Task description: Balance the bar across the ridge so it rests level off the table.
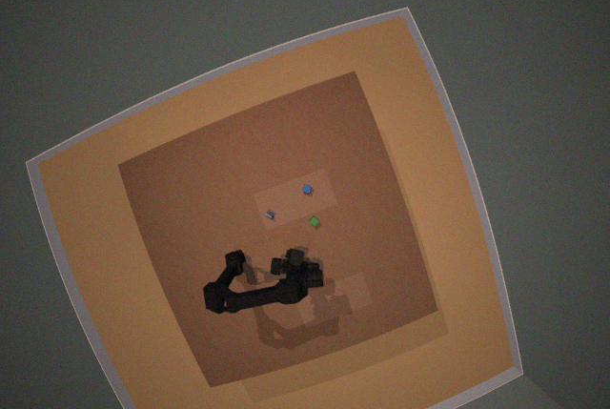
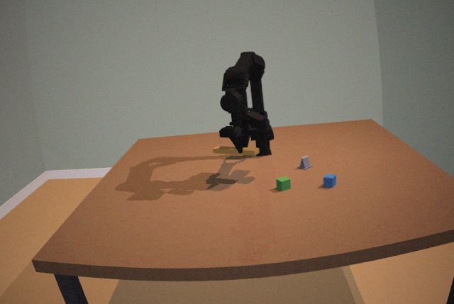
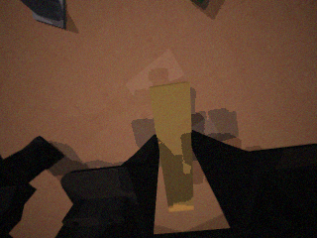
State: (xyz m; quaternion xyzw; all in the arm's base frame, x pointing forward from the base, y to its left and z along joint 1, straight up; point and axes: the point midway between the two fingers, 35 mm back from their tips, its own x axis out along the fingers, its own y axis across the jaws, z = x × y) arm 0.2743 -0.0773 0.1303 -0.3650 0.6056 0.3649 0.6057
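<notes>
My gripper tip is 13 cm short of the green cube, 12 cm to the right of it and 8 cm above it. Also, from my gripper tip: yellow bar: 3 cm to the right, 1 cm behind; then blue cube: 27 cm to the left, 15 cm ahead, 8 cm below.
</notes>
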